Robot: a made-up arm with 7 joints. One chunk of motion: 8 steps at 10 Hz.
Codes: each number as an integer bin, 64 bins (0 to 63) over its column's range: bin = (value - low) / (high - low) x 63, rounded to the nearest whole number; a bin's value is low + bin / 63 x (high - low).
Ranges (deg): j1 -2.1..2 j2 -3.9..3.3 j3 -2.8..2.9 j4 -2..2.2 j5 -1..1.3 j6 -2.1..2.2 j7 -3.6..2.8
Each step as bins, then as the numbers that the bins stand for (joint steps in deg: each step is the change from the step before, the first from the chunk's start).
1 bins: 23 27 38 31 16 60 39
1 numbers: -0.603 -0.814 0.638 0.067 -0.416 1.995 0.362
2 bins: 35 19 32 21 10 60 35
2 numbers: 0.178 -1.729 0.095 -0.600 -0.635 1.995 -0.044
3 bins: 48 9 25 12 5 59 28
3 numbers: 1.024 -2.871 -0.538 -1.200 -0.817 1.927 -0.756
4 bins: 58 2 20 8 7 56 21
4 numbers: 1.675 -3.671 -0.990 -1.467 -0.744 1.722 -1.467
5 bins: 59 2 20 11 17 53 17
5 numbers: 1.740 -3.671 -0.990 -1.267 -0.379 1.517 -1.873
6 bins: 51 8 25 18 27 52 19
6 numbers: 1.219 -2.986 -0.538 -0.800 -0.014 1.449 -1.670
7 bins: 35 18 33 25 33 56 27
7 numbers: 0.178 -1.843 0.186 -0.333 0.205 1.722 -0.857
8 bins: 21 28 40 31 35 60 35
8 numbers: -0.733 -0.700 0.819 0.067 0.278 1.995 -0.044
